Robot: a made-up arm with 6 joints.
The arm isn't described. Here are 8 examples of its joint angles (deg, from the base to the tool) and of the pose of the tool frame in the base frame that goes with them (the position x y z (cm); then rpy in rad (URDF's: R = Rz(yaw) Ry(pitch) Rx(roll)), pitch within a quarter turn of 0, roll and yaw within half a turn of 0).
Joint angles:
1: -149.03 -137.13 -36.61 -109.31 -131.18 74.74
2: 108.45 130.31 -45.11 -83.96 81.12 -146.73
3: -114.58 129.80 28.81 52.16 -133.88 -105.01
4: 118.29 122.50 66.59 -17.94 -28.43 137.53
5: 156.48 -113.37 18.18 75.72 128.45 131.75
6: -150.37 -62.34 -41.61 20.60 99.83 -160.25
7: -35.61 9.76 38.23 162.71 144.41 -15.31
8: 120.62 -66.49 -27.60 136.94 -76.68 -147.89
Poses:
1: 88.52 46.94 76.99 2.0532 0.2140 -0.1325
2: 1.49 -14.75 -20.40 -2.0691 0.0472 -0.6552
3: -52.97 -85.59 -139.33 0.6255 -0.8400 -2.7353
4: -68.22 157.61 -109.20 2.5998 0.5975 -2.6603
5: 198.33 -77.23 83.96 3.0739 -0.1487 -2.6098
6: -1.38 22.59 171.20 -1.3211 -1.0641 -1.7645
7: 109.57 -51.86 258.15 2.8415 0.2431 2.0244
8: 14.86 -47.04 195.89 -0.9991 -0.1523 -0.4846
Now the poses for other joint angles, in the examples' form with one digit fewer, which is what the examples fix.
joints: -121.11 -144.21 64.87 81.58 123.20 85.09
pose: 82.2 151.9 -119.8 2.860 -0.987 -1.196
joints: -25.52 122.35 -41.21 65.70 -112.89 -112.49
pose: 10.6 -11.7 -64.0 0.444 0.037 -1.045
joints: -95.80 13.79 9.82 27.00 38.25 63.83
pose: -33.2 -141.4 190.4 1.007 -0.612 -0.353
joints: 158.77 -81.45 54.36 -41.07 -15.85 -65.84
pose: 190.5 -58.3 171.7 0.453 -1.149 1.191
